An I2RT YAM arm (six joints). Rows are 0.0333 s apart.
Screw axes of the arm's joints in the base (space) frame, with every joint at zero. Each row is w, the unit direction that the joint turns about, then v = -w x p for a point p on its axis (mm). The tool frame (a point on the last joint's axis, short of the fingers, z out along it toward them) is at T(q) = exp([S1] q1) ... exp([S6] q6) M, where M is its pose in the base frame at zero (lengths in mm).
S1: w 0 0 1 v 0 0 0
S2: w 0 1 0 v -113.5 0 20
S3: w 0 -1 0 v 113.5 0 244
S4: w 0 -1 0 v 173.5 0 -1
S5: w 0 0 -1 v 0 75 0
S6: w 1 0 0 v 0 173.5 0
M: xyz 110.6 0 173.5 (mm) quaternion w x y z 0.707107 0 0.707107 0
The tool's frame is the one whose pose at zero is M.
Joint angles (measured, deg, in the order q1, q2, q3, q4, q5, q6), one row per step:
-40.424 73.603 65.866 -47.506 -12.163 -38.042
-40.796 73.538 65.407 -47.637 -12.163 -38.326
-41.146 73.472 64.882 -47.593 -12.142 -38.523
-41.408 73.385 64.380 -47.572 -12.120 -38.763
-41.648 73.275 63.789 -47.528 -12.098 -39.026
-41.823 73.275 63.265 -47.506 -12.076 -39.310
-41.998 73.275 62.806 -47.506 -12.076 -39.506
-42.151 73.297 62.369 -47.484 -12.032 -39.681
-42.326 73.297 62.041 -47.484 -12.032 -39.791
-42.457 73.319 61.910 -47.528 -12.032 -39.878
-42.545 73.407 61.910 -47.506 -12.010 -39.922
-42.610 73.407 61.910 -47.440 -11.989 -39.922
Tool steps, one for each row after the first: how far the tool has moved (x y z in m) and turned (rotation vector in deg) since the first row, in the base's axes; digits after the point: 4 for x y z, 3 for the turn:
-0.0018 -0.0007 -0.0024 0.183 0.455 -0.143
-0.0033 -0.0014 -0.0049 0.334 0.819 -0.345
-0.0047 -0.0018 -0.0073 0.449 1.176 -0.424
-0.0062 -0.0019 -0.0100 0.582 1.567 -0.461
-0.0072 -0.0021 -0.0128 0.748 2.011 -0.415
-0.0081 -0.0023 -0.0153 0.950 2.391 -0.426
-0.0089 -0.0025 -0.0177 1.123 2.774 -0.457
-0.0098 -0.0028 -0.0195 1.287 3.037 -0.539
-0.0103 -0.0031 -0.0203 1.376 3.199 -0.596
-0.0104 -0.0036 -0.0207 1.386 3.268 -0.659
-0.0105 -0.0039 -0.0206 1.330 3.230 -0.736

